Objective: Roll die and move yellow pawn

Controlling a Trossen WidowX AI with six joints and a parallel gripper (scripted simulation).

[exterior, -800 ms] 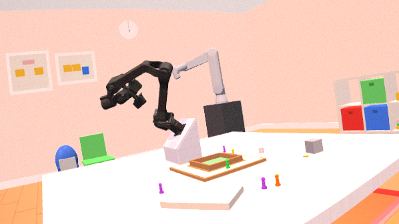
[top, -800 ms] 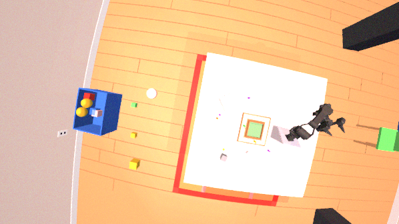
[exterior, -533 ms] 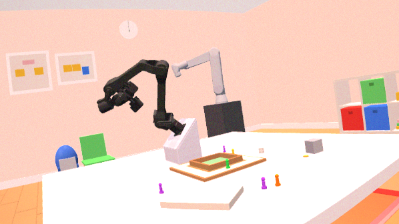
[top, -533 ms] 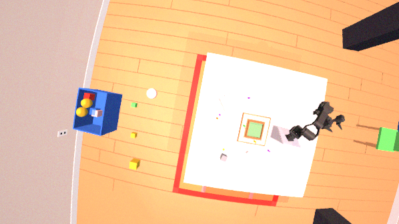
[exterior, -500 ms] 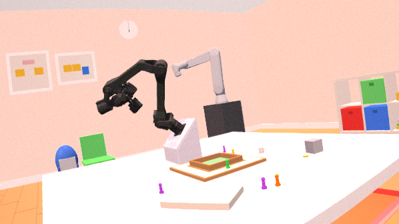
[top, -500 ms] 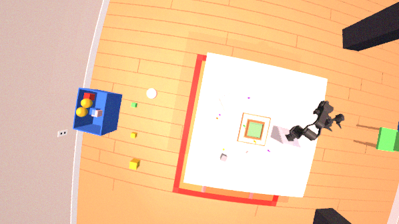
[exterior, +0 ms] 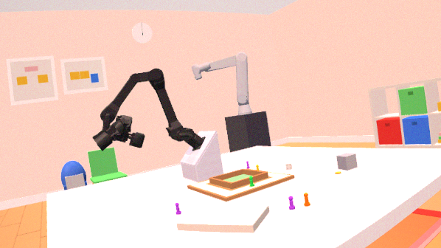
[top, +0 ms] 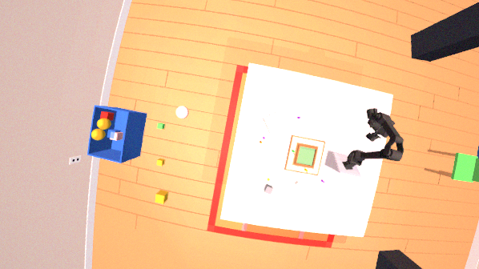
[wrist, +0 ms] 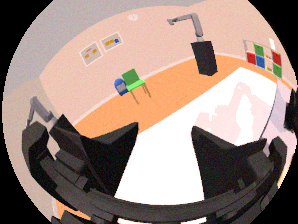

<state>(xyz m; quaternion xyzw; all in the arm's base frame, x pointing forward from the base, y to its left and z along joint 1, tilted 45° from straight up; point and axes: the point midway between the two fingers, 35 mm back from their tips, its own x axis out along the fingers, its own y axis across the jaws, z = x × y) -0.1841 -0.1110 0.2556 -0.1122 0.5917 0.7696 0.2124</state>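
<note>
My gripper tip is now 60 cm short of the green pawn, 18 cm to the right of it and 18 cm above it. Also, from my gripper tip: yellow pawn 49 cm ahead, 33 cm to the left, 18 cm below; white die 54 cm ahead, 45 cm to the left, 19 cm below; green tray floor 50 cm ahead, 21 cm to the left, 20 cm below.
</note>
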